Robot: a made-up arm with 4 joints.
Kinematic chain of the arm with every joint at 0, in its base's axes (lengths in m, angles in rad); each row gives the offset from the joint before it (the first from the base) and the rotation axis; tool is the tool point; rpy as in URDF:
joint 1: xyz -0.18 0 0.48 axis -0.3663 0.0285 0.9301
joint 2: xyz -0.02 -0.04 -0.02 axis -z
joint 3: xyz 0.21 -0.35 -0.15 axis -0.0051 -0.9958 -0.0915
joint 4: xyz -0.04 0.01 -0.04 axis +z
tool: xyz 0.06 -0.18 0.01 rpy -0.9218 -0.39 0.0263
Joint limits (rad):
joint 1: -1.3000..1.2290
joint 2: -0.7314..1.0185
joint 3: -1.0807..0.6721
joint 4: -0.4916..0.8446
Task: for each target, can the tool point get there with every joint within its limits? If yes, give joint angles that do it. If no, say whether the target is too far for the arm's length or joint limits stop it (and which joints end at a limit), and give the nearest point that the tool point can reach.
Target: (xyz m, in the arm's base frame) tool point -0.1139 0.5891 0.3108
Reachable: no: joint limits stop it (at a limit: joint 1, joint 2, joint 4) | nearest point 0.1762 0.3564 0.2915 | short by 0.372 m
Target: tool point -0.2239 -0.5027 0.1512
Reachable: yes | joints -0.8126 -0.0630 0.1692 0.6613
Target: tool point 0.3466 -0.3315 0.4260
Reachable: yes | joints 0.8279 0.0289 -0.9452 -0.1370
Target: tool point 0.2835 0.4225 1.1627
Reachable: no: too far | nearest point 0.3725 0.1098 0.4352 | short by 0.797 m
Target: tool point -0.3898 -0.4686 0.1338
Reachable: yes | joints -0.6300 0.4290 -0.1742 0.7312
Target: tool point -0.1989 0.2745 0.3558
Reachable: no: joint limits stop it (at a limit: joint 1, joint 2, joint 3, joint 4) | nearest point 0.1763 0.3562 0.2940 | short by 0.389 m
